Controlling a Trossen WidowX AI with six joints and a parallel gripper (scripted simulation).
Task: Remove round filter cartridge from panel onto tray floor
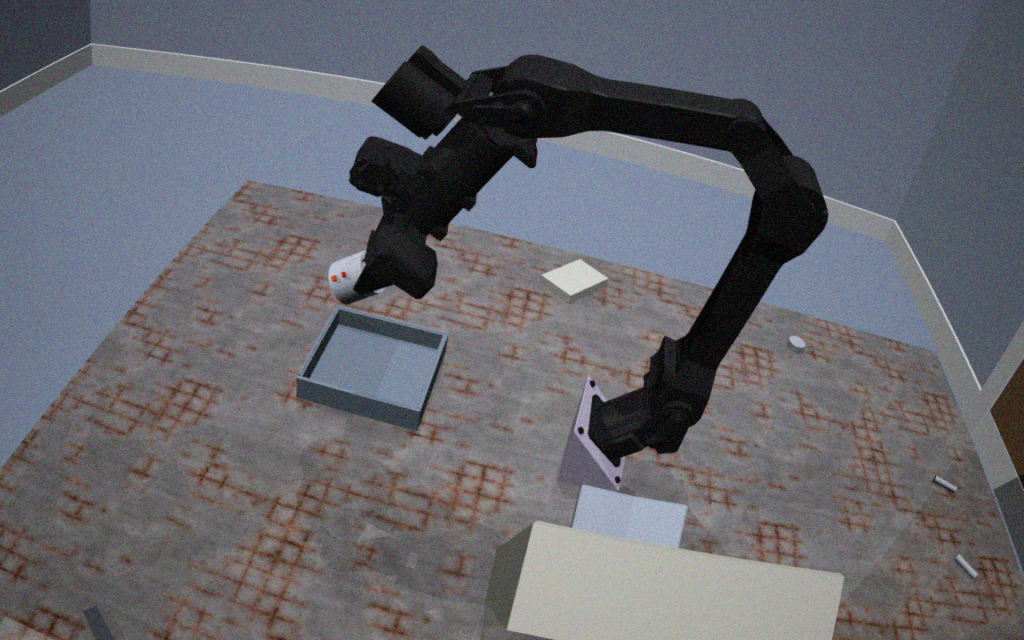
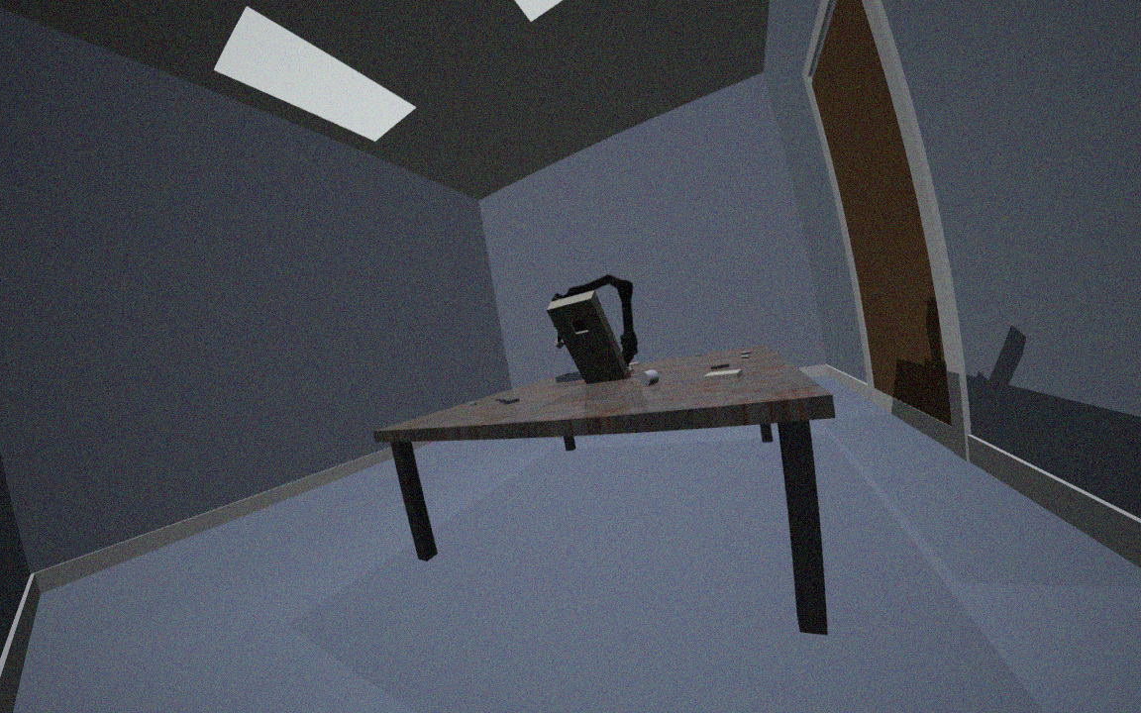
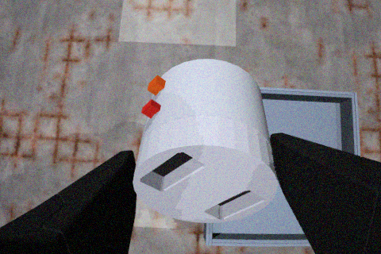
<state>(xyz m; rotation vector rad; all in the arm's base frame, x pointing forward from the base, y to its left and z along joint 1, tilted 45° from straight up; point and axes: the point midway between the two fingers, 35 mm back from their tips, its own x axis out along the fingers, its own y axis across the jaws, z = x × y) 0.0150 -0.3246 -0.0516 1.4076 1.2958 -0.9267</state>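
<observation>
Right now the tray is 190 mm below my gripper tip and 90 mm behind it. From my gripper tip the other things lie so: round filter cartridge (right at my gripper tip); then cream service panel (280 mm to the left, 280 mm ahead, 20 mm below).
</observation>
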